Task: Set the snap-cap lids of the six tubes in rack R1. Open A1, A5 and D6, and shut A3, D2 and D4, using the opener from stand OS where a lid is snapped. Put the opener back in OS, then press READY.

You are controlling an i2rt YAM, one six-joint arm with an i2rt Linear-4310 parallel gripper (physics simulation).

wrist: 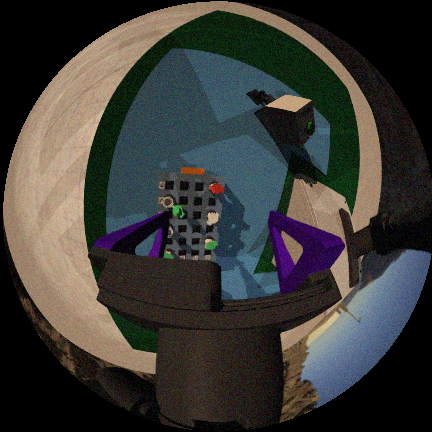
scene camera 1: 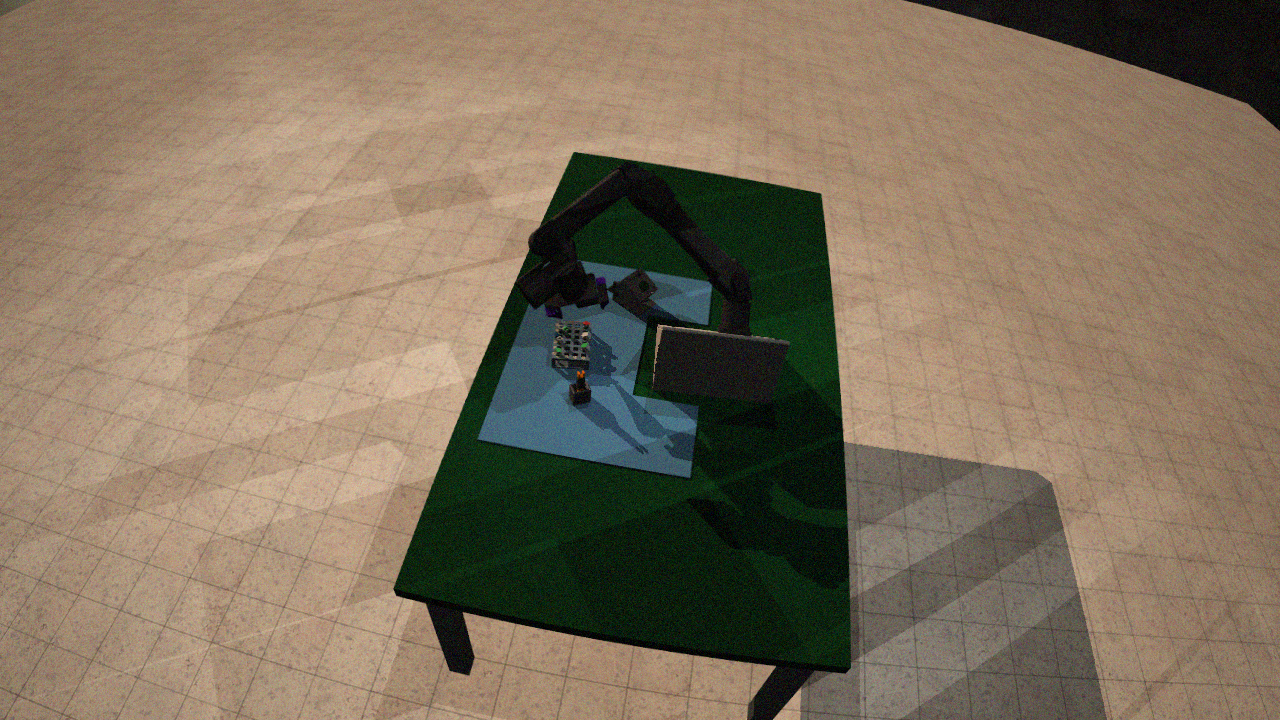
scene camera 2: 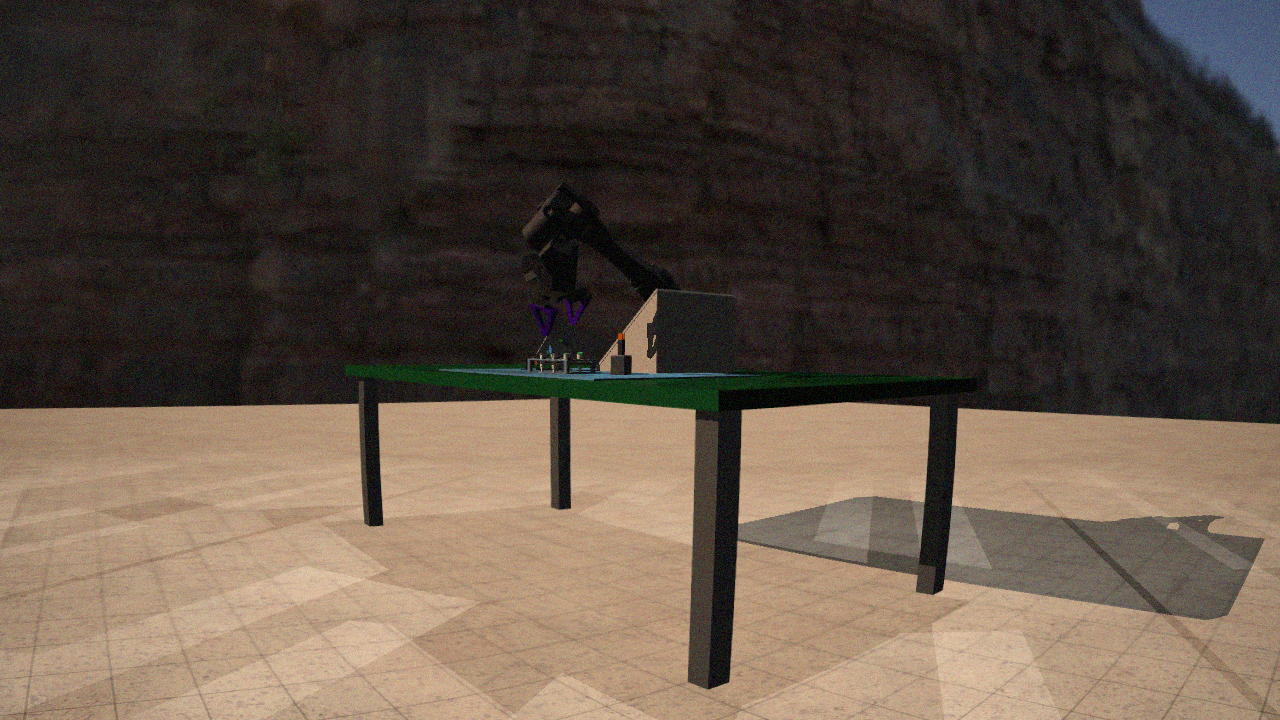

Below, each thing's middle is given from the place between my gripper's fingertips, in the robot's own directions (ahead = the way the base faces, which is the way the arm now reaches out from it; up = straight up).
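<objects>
Relative to the READY button box (scene camera 1: 633, 292), my hand is 9 cm past it, 18 cm to the left of it, 5 cm above it.
</objects>
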